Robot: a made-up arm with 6 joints.
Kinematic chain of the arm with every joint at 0, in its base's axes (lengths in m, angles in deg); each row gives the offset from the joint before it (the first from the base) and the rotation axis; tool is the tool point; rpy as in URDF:
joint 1: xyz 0 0 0.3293 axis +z
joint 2: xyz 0 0 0 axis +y
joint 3: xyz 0.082 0 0.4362 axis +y
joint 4: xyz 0.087 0 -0.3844 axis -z
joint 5: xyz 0 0 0 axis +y
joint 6: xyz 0.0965 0 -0.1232 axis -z
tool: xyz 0 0 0 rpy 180 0 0
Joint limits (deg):
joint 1: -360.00..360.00
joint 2: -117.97..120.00
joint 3: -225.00..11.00
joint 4: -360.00..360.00
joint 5: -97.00..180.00
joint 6: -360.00..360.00
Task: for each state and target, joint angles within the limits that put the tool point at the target. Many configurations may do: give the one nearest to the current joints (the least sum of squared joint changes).
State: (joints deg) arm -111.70 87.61 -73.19 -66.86 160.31 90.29
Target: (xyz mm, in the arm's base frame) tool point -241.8 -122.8 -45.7
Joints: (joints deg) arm -126.23 95.44 -55.12 -62.18 155.82 90.29
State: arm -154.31 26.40 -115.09 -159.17 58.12 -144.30
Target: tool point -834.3 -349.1 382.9
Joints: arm -156.22 48.83 -106.80 -158.93 55.67 -144.30
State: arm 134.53 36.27 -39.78 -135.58 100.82 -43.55
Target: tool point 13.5 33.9 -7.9
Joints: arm 134.28 80.68 -9.27 -158.85 74.26 -43.55
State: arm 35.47 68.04 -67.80 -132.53 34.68 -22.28
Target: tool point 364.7 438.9 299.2
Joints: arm 47.32 19.67 -53.29 -133.35 23.10 -22.28
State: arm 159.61 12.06 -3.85 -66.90 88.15 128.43
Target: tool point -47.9 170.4 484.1
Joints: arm 154.20 -35.26 -14.68 -57.98 125.53 128.43
